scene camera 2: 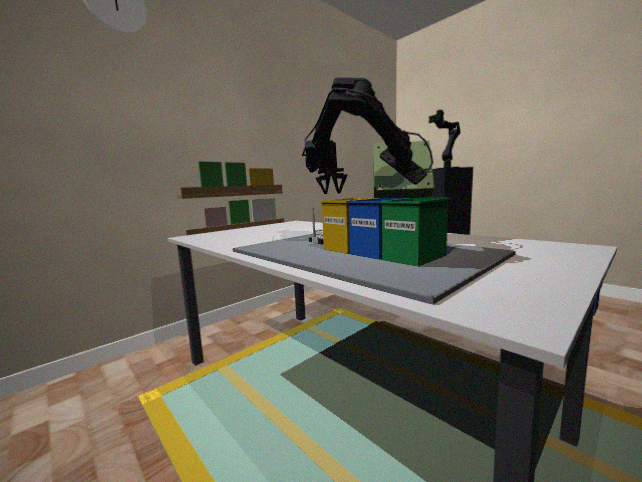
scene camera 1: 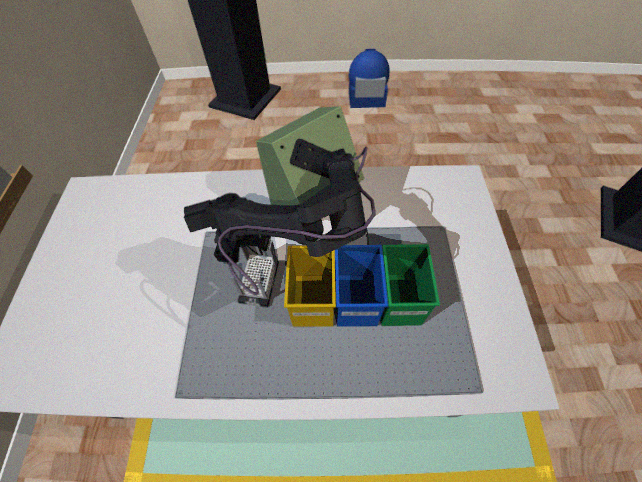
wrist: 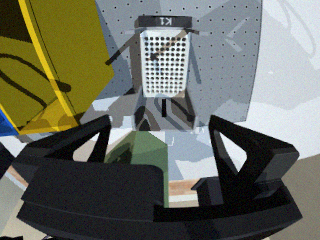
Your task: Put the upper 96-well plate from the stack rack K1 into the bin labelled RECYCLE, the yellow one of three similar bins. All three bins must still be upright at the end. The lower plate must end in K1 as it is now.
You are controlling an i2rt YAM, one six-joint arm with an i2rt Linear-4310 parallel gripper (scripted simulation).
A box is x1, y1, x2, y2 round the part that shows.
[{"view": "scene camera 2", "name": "yellow recycle bin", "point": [335, 213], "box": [322, 198, 373, 253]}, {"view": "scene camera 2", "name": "green returns bin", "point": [414, 230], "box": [381, 198, 450, 265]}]
